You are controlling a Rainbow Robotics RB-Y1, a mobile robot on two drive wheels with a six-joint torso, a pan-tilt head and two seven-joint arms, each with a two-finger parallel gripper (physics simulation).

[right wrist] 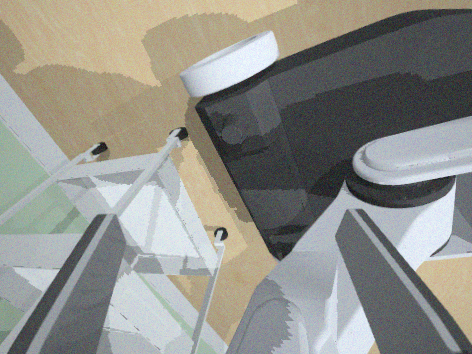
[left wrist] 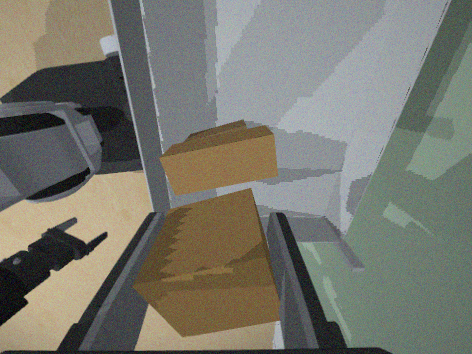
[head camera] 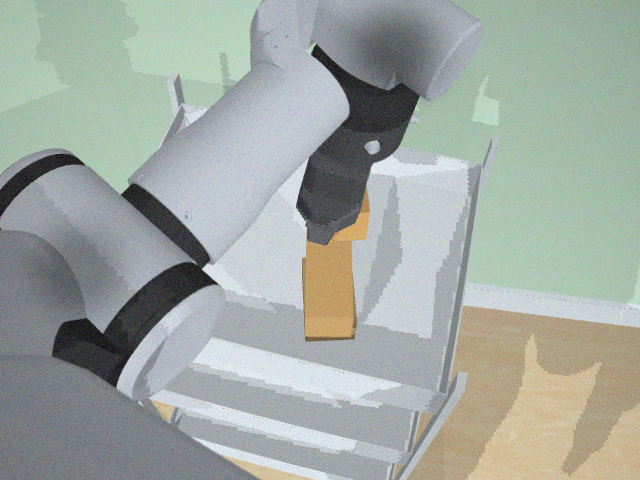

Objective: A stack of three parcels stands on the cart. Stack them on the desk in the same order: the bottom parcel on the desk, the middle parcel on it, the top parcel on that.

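Frame: origin at the robot's base, x back, y right, z up, level; millimetres.
Seen in the pictures: left gripper, between the fingertips: [left wrist: 217, 222] [head camera: 325, 210]; right gripper, between the fingertips: [right wrist: 234, 226] [left wrist: 91, 226].
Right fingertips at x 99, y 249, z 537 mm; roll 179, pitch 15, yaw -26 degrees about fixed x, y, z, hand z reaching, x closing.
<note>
Pixels of each thing's middle, then the offset from my right fingertips to it. "*": a spot on its surface instead. Level surfaces: height alone.
- top parcel, middle of its body: [left wrist: 219, 257] [head camera: 339, 203] dx -452, dy -244, dz +345 mm
- middle parcel, middle of its body: [head camera: 328, 276] [left wrist: 221, 159] dx -449, dy -250, dz +203 mm
- bottom parcel, middle of its body: [head camera: 328, 298] [left wrist: 221, 148] dx -446, dy -248, dz +152 mm
- cart's upright post, a spot on its surface: [head camera: 464, 268] * dx -495, dy -83, dz +171 mm
- Wooden floor, height of its surface: dz -536 mm
My left gripper [head camera: 318, 241] [left wrist: 217, 222] is shut on the top parcel [head camera: 355, 227] [left wrist: 215, 245], a brown box tilted between its fingers and partly hidden by the gripper in the head view. The middle parcel [head camera: 329, 289] [left wrist: 222, 162] lies on the bottom parcel [head camera: 303, 294] [left wrist: 217, 130], on the white cart [head camera: 310, 372] [left wrist: 132, 100] [right wrist: 175, 264]. A strip of cart shows between the held parcel and the stack in the left wrist view. The bottom parcel is mostly hidden. My right gripper [right wrist: 234, 226] [left wrist: 91, 226] is open and empty. The desk does not show.
The cart's upright post [head camera: 464, 268] stands at the right of the head view, with a green wall behind. The dark robot base [right wrist: 340, 125] [left wrist: 85, 82] and its white wheel [right wrist: 232, 65] are close beside the cart. Wooden floor [head camera: 558, 403] lies right of the cart.
</note>
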